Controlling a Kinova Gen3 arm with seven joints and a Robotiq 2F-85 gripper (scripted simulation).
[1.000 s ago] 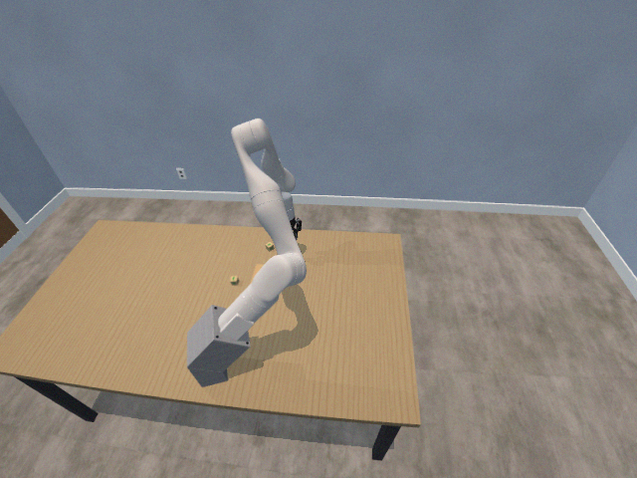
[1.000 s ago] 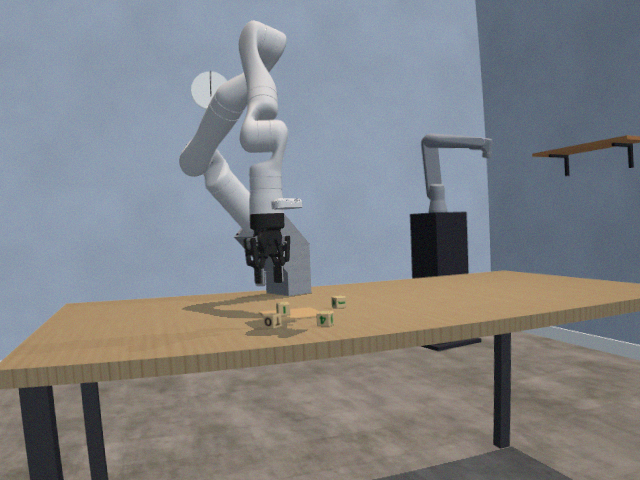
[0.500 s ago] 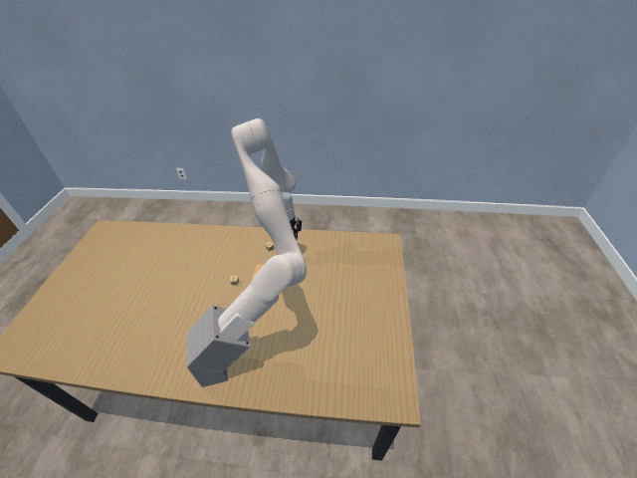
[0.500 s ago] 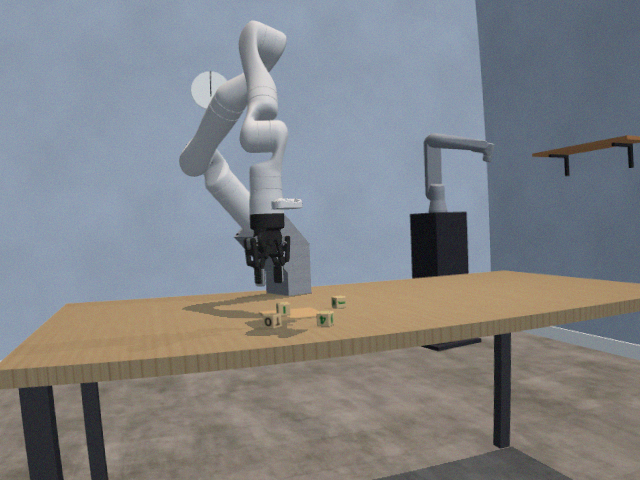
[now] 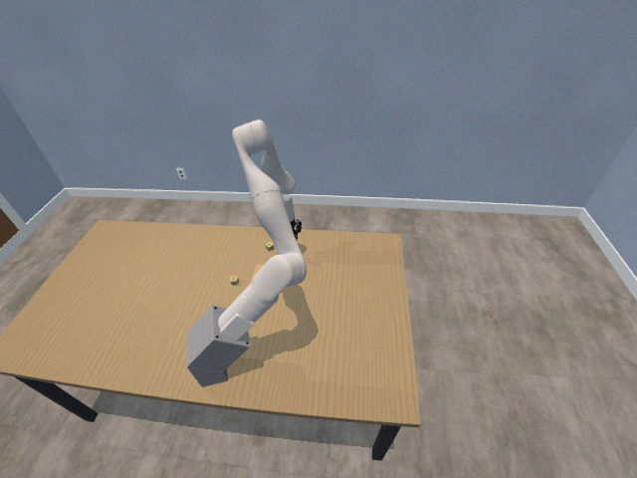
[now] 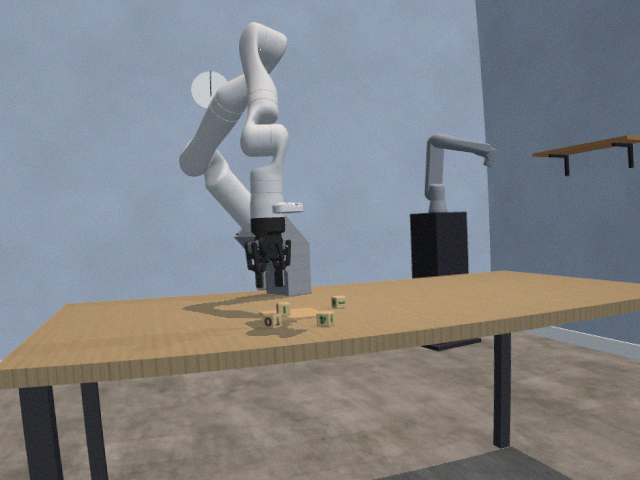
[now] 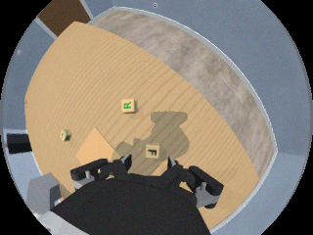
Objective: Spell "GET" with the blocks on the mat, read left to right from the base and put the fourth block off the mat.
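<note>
Now: hand 90 mm above the T block. From my hand the other things lie so: G block (110 mm behind, 80 mm to the left, 80 mm below); mat (130 mm behind, 100 mm to the left, 100 mm below).
</note>
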